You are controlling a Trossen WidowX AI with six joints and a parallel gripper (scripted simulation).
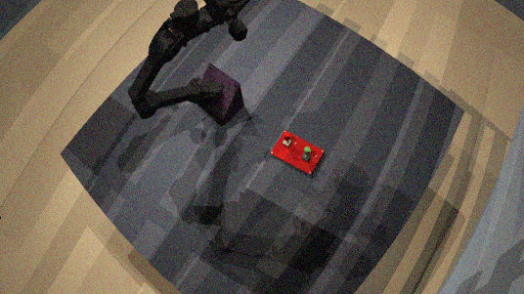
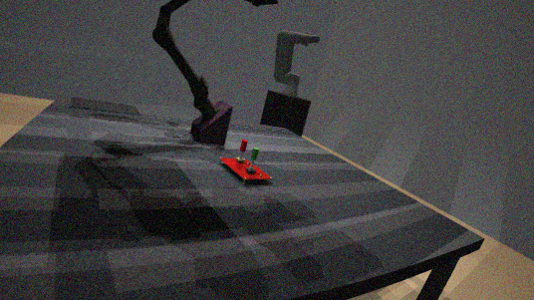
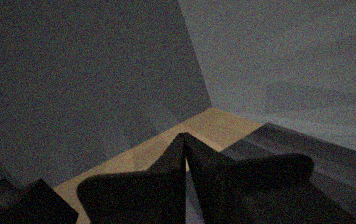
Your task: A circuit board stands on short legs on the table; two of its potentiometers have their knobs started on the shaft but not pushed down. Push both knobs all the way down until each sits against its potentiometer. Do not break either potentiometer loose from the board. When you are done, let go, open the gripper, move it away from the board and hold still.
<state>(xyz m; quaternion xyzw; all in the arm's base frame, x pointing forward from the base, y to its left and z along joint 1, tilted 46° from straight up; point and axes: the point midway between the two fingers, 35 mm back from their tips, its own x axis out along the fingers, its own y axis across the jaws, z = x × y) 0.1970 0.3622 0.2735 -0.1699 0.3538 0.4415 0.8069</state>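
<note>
Now: gripper tip 160 mm short of the red knob, 100 mm to the left of it and 500 mm above it. From my gripper tip the other things lie so: green knob 250 mm ahead, 110 mm to the right, 490 mm below.
</note>
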